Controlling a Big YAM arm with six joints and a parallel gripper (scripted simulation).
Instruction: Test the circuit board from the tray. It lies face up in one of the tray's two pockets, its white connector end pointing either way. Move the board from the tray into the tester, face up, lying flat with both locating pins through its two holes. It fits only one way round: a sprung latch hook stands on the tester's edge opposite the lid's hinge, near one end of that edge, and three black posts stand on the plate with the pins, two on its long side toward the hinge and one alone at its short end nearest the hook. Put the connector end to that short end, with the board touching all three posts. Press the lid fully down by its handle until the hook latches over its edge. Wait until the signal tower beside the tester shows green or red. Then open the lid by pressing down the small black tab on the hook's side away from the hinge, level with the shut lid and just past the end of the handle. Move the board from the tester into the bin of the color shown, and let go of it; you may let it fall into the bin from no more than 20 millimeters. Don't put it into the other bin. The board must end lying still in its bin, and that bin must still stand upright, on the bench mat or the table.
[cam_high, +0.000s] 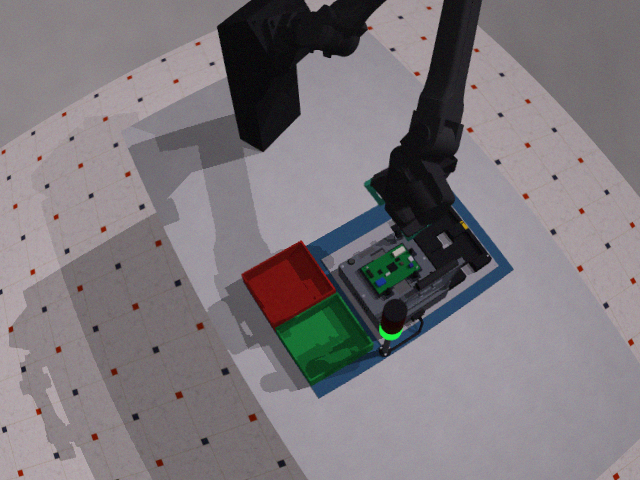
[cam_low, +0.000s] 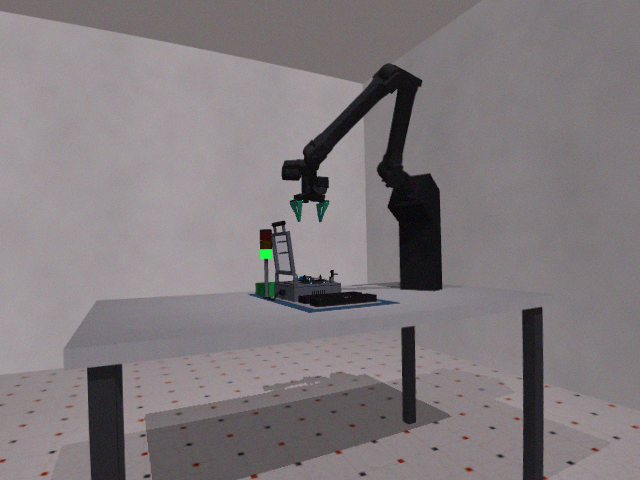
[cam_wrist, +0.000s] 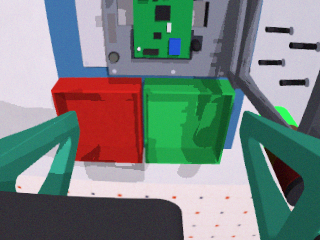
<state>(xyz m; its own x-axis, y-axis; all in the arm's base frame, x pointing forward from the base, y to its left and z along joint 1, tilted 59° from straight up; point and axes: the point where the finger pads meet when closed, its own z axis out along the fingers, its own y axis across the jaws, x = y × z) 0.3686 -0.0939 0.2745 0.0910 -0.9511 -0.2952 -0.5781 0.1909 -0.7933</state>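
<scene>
Right now the green circuit board is 220 mm below my hand and 10 mm to the left of it. From my hand the other things lie so: latch hook 200 mm below, 70 mm behind, 50 mm to the left; tester lid 110 mm ahead, 100 mm below, 20 mm to the left; tester plate 220 mm below, 10 mm to the left, 10 mm ahead.
</scene>
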